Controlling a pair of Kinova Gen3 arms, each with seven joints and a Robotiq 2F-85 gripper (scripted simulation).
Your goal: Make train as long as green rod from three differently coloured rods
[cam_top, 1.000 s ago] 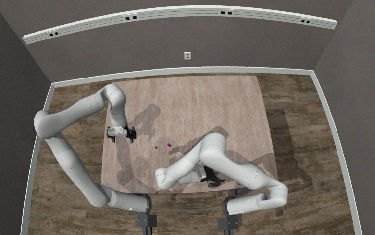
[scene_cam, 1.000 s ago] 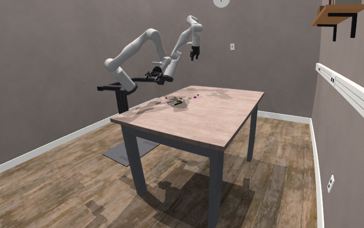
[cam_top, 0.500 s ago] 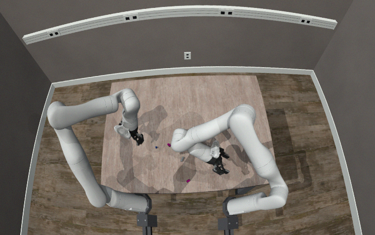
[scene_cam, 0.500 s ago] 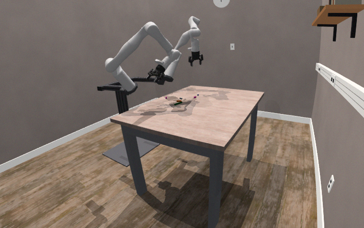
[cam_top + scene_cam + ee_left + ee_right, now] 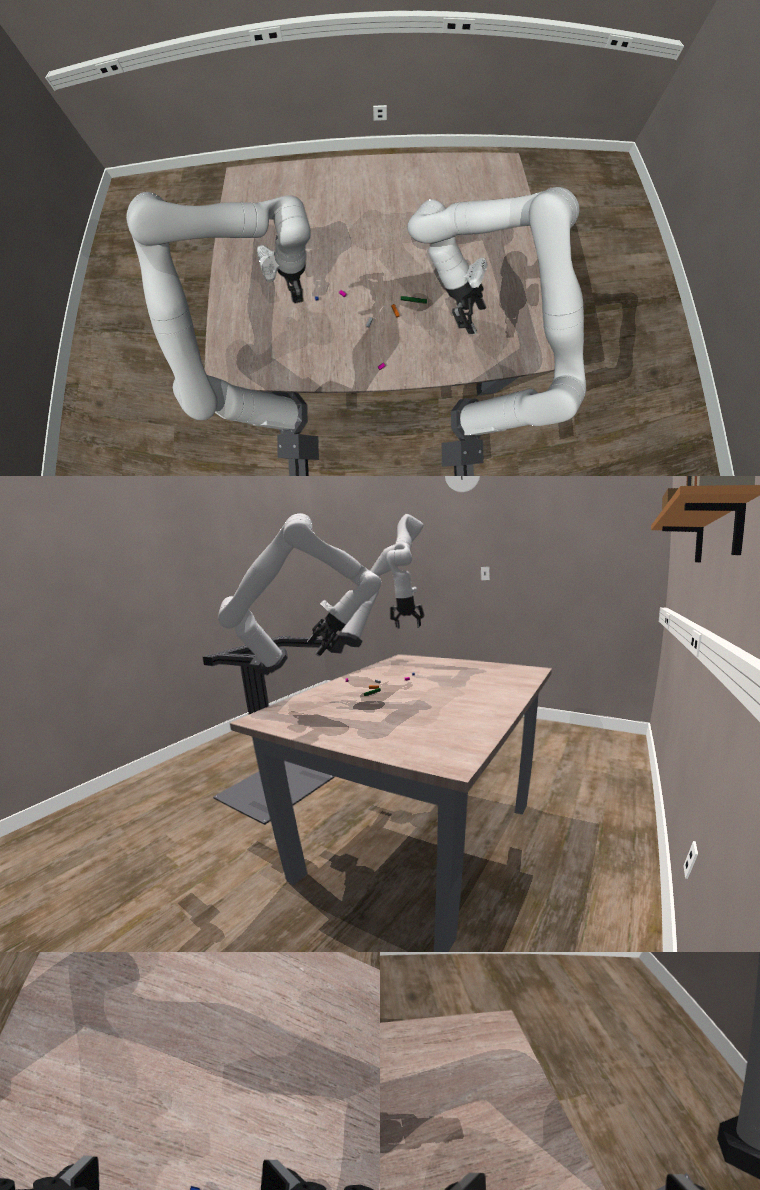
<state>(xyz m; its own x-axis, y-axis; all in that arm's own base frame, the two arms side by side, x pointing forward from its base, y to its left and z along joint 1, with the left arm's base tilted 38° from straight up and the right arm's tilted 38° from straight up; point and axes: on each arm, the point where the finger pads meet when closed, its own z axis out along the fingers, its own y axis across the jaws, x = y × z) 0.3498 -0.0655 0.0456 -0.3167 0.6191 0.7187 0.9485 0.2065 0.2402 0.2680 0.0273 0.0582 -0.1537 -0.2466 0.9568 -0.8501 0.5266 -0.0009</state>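
Observation:
Right now my left hand is 6 cm short of the magenta rod, 12 cm to the left of it and 21 cm above it. The rest, counted from my left hand: orange rod (1 cm ahead, 28 cm to the right, 21 cm below); then grey rod (3 cm behind, 20 cm to the right, 21 cm below); then blue rod (4 cm ahead, 4 cm to the right, 21 cm below).

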